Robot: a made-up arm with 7 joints. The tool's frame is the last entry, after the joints. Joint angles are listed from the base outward. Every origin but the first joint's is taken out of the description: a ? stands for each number. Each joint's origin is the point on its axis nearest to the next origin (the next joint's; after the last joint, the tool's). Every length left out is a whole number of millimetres.
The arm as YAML. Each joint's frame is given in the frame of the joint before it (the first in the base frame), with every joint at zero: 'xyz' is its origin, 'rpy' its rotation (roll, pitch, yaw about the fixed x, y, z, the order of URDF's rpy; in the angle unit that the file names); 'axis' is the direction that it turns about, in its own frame. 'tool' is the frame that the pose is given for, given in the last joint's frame.
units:
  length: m
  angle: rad
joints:
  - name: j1
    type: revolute
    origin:
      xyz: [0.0, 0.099, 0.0]
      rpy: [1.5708, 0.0, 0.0]
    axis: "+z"
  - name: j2
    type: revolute
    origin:
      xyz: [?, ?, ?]
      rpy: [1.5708, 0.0, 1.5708]
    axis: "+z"
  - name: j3
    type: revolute
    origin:
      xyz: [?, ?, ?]
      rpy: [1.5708, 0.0, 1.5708]
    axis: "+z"
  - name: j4
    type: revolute
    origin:
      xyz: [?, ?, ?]
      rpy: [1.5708, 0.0, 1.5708]
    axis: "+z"
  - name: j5
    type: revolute
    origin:
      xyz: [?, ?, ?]
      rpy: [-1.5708, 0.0, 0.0]
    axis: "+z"
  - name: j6
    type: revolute
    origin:
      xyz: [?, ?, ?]
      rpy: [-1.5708, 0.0, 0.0]
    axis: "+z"
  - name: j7
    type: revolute
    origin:
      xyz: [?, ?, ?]
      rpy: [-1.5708, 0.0, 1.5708]
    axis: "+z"
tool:
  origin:
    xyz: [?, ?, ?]
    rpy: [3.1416, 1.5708, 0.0]
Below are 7 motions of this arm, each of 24 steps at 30 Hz.
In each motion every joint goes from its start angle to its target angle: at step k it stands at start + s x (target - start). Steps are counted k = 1, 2, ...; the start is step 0. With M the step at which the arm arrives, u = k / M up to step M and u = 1 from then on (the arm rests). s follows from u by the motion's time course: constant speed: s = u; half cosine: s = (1 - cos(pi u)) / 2; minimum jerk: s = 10 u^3 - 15 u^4 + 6 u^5.
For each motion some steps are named. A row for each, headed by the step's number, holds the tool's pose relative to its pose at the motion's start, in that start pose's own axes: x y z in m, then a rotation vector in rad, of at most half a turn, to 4 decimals.
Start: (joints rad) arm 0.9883 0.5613 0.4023 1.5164 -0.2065 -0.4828 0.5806
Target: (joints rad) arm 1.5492 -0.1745 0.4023 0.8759 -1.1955 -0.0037 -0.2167
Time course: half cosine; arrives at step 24
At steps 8, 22, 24:
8: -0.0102 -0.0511 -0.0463 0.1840 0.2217 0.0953
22: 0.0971 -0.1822 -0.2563 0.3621 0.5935 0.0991
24: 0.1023 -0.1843 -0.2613 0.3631 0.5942 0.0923

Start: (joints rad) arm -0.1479 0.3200 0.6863 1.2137 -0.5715 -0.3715 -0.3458
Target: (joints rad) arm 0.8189 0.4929 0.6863 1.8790 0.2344 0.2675 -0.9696
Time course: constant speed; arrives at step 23
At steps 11, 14, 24:
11: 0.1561 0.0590 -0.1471 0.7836 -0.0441 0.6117
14: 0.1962 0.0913 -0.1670 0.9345 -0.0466 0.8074
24: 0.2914 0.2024 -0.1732 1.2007 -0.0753 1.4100

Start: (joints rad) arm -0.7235 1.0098 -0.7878 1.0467 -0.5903 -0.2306 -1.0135
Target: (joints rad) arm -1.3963 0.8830 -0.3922 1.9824 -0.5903 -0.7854 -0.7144
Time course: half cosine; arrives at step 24
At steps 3, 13, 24:
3: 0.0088 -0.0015 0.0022 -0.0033 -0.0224 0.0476
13: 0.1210 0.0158 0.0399 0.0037 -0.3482 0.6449
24: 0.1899 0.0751 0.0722 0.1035 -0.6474 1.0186

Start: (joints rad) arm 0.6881 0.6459 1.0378 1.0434 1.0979 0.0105 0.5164
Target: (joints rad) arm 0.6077 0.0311 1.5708 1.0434 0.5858 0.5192 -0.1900
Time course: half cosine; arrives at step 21
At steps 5, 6, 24:
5: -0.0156 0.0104 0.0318 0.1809 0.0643 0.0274
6: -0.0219 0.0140 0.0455 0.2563 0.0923 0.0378
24: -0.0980 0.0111 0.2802 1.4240 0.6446 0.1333

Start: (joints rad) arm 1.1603 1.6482 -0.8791 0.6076 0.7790 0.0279 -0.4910
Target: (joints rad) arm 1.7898 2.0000 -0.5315 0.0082 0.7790 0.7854 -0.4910
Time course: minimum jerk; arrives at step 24
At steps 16, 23, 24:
16: -0.1451 0.2247 0.0277 0.5461 1.1086 0.4456
23: -0.2049 0.2469 0.0708 0.5489 1.4344 0.6465
24: -0.2051 0.2470 0.0709 0.5488 1.4355 0.6472

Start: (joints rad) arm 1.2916 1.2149 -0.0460 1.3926 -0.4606 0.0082 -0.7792
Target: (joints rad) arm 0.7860 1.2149 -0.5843 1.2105 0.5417 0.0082 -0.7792
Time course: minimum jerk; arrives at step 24
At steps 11, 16, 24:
11: 0.0036 -0.0371 0.1018 -0.4488 0.2631 0.2071
16: -0.0016 -0.0333 0.1995 -0.8173 0.5650 0.2513
24: -0.0082 -0.0155 0.2534 -1.0046 0.7562 0.2146

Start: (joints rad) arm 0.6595 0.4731 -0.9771 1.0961 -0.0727 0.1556 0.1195
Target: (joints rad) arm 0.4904 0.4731 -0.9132 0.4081 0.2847 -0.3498 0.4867
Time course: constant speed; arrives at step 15
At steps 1, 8, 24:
1: -0.0124 -0.0047 -0.0005 -0.0365 0.0134 0.0314
8: -0.0981 -0.0427 0.0133 -0.2361 0.0928 0.2603
24: -0.1748 -0.0860 0.0573 -0.3380 0.1558 0.4750

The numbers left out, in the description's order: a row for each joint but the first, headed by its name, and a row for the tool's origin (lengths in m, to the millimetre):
j2: 0.0 0.0 0.0
j3: -0.328 0.0 0.0
j4: 0.0 0.0 0.0
j5: 0.0 -0.227 0.0
j6: 0.0 0.0 0.0
j7: 0.0 0.0 0.0
tool: 0.0 0.0 0.0

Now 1 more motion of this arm.
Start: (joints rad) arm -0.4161 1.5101 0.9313 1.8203 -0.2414 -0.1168 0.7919
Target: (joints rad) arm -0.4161 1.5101 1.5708 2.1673 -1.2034 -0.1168 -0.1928
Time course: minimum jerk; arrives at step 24
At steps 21, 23, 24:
21: 0.0612 0.0606 0.1201 1.3776 0.5486 -1.2377
23: 0.0624 0.0607 0.1219 1.3934 0.5546 -1.2630
24: 0.0624 0.0607 0.1220 1.3941 0.5549 -1.2641

